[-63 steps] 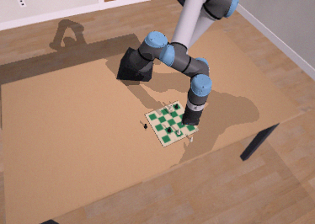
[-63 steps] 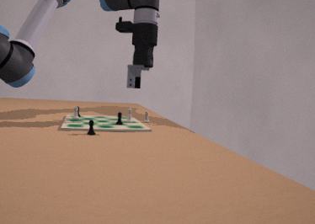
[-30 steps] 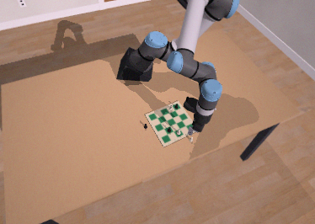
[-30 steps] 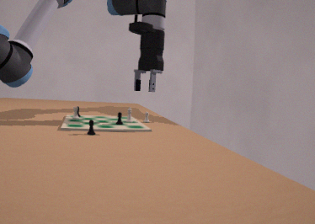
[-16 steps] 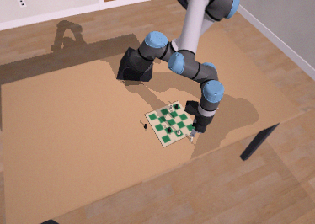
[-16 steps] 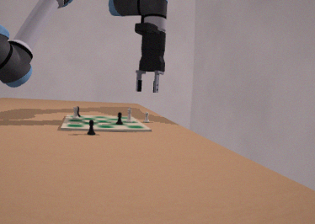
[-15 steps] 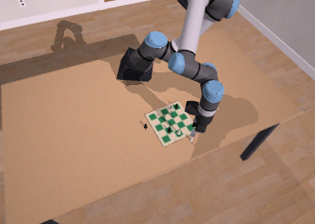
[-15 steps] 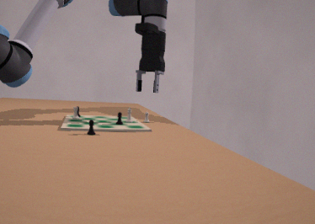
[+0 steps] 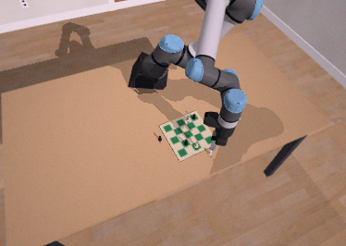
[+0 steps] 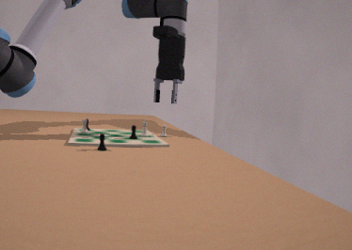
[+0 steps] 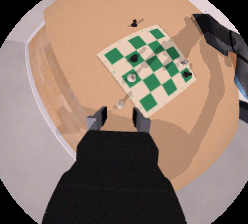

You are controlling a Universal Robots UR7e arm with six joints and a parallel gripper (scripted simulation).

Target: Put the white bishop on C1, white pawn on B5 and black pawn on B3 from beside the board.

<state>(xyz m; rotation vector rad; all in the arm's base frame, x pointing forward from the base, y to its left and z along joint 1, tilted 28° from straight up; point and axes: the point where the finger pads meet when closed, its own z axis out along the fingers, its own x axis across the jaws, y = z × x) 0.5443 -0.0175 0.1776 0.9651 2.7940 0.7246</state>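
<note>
Right now the white pawn is 10 cm below my hand. Also, from my hand: chessboard (14 cm behind, 11 cm below, 5 cm to the right).
</note>
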